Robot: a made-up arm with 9 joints.
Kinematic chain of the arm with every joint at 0, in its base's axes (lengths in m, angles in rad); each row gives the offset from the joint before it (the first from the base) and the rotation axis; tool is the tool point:
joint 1: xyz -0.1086 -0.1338 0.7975 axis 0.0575 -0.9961 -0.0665
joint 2: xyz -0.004 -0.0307 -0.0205 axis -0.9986 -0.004 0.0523
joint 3: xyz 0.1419 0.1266 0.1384 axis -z
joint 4: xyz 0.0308 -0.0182 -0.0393 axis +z
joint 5: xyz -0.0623 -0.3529 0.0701 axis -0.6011 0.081 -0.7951
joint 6: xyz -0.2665 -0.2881 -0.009 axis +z
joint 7: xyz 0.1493 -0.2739 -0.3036 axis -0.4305 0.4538 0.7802
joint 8: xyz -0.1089 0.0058 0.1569 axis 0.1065 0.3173 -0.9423
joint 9: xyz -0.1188 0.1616 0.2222 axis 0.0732 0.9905 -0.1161
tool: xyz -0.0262 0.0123 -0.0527
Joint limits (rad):
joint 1: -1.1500..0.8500
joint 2: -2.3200..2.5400
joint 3: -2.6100..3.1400
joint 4: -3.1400..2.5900
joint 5: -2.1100..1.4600
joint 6: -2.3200..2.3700
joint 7: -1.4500..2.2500
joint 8: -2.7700..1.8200
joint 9: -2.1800..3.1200
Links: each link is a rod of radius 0.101 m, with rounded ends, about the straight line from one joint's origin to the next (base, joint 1, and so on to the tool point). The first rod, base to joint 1, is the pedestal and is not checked.
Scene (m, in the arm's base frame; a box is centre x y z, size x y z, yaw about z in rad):
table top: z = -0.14
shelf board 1: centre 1.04 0.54 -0 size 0.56 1.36 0.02 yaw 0.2
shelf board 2: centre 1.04 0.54 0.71 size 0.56 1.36 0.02 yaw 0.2
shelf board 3: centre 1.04 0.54 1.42 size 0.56 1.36 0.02 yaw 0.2
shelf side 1: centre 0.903 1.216 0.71 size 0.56 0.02 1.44 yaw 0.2
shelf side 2: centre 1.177 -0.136 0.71 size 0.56 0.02 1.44 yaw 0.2
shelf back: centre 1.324 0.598 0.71 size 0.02 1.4 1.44 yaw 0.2
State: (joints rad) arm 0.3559 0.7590 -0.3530 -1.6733 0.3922 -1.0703 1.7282 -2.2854 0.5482
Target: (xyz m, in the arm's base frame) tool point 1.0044 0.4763 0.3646
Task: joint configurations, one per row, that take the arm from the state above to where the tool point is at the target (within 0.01 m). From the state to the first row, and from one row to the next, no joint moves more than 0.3 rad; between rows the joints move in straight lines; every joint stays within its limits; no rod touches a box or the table.
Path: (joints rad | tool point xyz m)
1: 0.5206 0.7424 -0.1491 -1.7412 0.3610 -1.0348 1.7255 -2.3790 0.5897 | -0.7408 0.5106 0.1818
2: 0.6853 0.7258 0.0548 -1.8091 0.3297 -0.9992 1.7229 -2.4726 0.6312 | -0.4198 0.6612 0.0664
3: 0.8500 0.7093 0.2587 -1.8769 0.2985 -0.9637 1.7202 -2.5663 0.6728 | -0.0705 0.7791 0.0954
4: 0.8500 0.9285 0.2633 -2.0271 0.3779 -1.1006 1.6547 -2.4692 0.6247 | 0.3228 0.8057 0.1072
5: 0.8500 1.1477 0.2680 -2.1773 0.4572 -1.2375 1.5892 -2.3722 0.5767 | 0.7080 0.6897 0.1922
6: 0.8500 1.3669 0.2727 -2.3276 0.5366 -1.3744 1.5237 -2.2751 0.5286 | 1.0045 0.4763 0.3647

